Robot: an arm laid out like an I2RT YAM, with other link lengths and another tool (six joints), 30 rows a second.
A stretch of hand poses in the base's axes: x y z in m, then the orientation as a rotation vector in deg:
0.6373, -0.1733, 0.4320, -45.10, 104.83, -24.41
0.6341, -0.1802, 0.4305, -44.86, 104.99, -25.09
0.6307, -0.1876, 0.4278, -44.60, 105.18, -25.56
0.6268, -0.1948, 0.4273, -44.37, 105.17, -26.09
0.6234, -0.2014, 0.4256, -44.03, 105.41, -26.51
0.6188, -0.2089, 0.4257, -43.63, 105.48, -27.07
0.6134, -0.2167, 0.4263, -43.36, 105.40, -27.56
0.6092, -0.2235, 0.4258, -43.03, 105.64, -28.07
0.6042, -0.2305, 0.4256, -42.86, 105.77, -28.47
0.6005, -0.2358, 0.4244, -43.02, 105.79, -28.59
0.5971, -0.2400, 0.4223, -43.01, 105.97, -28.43
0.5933, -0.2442, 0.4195, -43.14, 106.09, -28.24
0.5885, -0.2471, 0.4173, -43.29, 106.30, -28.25
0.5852, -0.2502, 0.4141, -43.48, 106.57, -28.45
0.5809, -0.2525, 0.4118, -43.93, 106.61, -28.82
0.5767, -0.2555, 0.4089, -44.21, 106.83, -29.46
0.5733, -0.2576, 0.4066, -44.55, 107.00, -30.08
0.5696, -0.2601, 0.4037, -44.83, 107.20, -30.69
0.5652, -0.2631, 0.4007, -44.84, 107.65, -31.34
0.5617, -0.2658, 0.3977, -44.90, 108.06, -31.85
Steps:
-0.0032, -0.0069, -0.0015, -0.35, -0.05, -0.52
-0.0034, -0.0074, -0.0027, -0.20, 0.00, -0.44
-0.0039, -0.0072, -0.0005, -0.24, -0.17, -0.38
-0.0034, -0.0066, -0.0017, -0.12, 0.03, -0.49
-0.0046, -0.0075, 0.0001, -0.18, -0.16, -0.52
-0.0054, -0.0078, 0.0006, -0.20, -0.24, -0.36
-0.0042, -0.0068, -0.0005, -0.19, 0.02, -0.52
-0.0050, -0.0070, -0.0002, -0.19, 0.00, -0.34
-0.0037, -0.0053, -0.0012, -0.16, 0.06, 0.03
-0.0034, -0.0042, -0.0021, 0.11, 0.18, 0.00
-0.0038, -0.0042, -0.0028, 0.06, 0.18, 0.12
-0.0048, -0.0029, -0.0022, -0.09, 0.24, 0.00
-0.0033, -0.0031, -0.0032, -0.24, 0.28, -0.08
-0.0043, -0.0023, -0.0023, -0.48, 0.15, 0.08
-0.0042, -0.0030, -0.0029, -0.59, 0.21, -0.21
-0.0034, -0.0021, -0.0023, -0.60, 0.19, -0.15
-0.0037, -0.0025, -0.0029, -0.57, 0.20, -0.19
-0.0044, -0.0030, -0.0030, -0.46, 0.31, -0.47
-0.0035, -0.0027, -0.0030, -0.39, 0.32, -0.36

